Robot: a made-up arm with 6 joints.
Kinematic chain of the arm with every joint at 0, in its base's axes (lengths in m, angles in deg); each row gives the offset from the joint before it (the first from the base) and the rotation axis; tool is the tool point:
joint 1: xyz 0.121 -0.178 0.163 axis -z
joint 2: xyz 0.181 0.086 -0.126 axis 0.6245 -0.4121 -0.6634
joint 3: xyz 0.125 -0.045 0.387 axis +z
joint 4: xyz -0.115 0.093 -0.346 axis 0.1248 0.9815 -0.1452
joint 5: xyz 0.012 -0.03 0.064 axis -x
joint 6: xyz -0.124 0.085 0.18 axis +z
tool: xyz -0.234 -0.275 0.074
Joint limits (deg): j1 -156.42..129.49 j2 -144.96..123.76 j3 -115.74..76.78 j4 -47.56..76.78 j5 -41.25..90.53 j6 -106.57..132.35
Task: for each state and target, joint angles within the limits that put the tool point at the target. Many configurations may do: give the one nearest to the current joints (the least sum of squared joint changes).
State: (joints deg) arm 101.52 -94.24 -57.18 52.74 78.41 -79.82
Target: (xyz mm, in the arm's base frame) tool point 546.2 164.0 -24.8
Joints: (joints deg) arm 89.60 -95.50 -37.97 52.57 82.96 -74.07
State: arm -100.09 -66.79 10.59 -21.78 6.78 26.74
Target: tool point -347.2 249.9 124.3
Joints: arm -96.01 -97.87 26.18 1.54 -7.03 60.34
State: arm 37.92 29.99 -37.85 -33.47 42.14 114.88
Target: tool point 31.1 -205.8 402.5
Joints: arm 61.25 71.49 -34.02 -31.67 27.55 94.60
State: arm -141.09 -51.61 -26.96 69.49 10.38 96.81
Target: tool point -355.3 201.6 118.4
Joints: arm -122.65 -47.01 -23.38 51.45 31.65 78.73
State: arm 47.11 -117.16 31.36 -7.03 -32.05 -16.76
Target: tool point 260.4 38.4 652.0
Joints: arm -0.07 -91.62 23.72 -3.83 -21.60 -66.32
